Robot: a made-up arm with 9 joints. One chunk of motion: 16 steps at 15 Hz.
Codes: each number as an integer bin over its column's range. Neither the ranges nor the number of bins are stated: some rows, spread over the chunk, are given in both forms.
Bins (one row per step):
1: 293 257 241 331 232 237 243 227 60
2: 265 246 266 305 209 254 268 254 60
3: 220 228 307 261 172 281 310 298 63
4: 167 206 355 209 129 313 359 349 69
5: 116 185 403 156 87 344 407 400 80
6: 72 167 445 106 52 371 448 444 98
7: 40 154 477 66 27 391 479 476 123
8: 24 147 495 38 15 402 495 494 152
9: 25 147 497 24 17 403 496 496 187
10: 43 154 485 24 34 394 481 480 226
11: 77 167 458 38 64 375 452 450 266
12: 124 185 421 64 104 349 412 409 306
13: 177 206 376 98 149 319 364 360 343
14: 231 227 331 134 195 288 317 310 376
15: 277 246 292 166 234 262 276 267 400
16: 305 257 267 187 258 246 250 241 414
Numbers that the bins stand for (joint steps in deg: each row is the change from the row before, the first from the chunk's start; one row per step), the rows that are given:
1: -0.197 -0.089 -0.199 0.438 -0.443 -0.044 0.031 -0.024 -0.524
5: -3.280 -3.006 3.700 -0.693 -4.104 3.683 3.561 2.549 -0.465
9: -4.865 -4.545 5.963 -1.545 -5.871 5.738 5.477 3.977 -0.151
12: -3.140 -3.006 4.134 -1.287 -3.675 3.857 3.669 2.683 0.198
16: 0.012 -0.089 0.427 -0.492 0.213 0.269 0.182 0.184 0.515
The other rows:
2: -0.685 -0.535 0.403 0.270 -1.024 0.548 0.569 0.378 -0.524
3: -1.468 -1.264 1.390 -0.014 -1.958 1.488 1.473 1.032 -0.515
4: -2.391 -2.155 2.545 -0.350 -3.043 2.603 2.528 1.791 -0.497
6: -4.046 -3.735 4.711 -1.015 -4.987 4.623 4.444 3.204 -0.412
7: -4.603 -4.262 5.482 -1.274 -5.618 5.320 5.111 3.679 -0.339
8: -4.882 -4.545 5.915 -1.455 -5.921 5.703 5.456 3.947 -0.254
10: -4.551 -4.262 5.674 -1.545 -5.442 5.424 5.154 3.739 -0.037
11: -3.959 -3.735 5.024 -1.455 -4.684 4.763 4.530 3.293 0.081
13: -2.217 -2.155 3.050 -1.067 -2.539 2.812 2.636 1.954 0.307
14: -1.277 -1.305 1.967 -0.835 -1.377 1.732 1.624 1.211 0.404
15: -0.476 -0.535 1.029 -0.628 -0.393 0.826 0.741 0.571 0.474

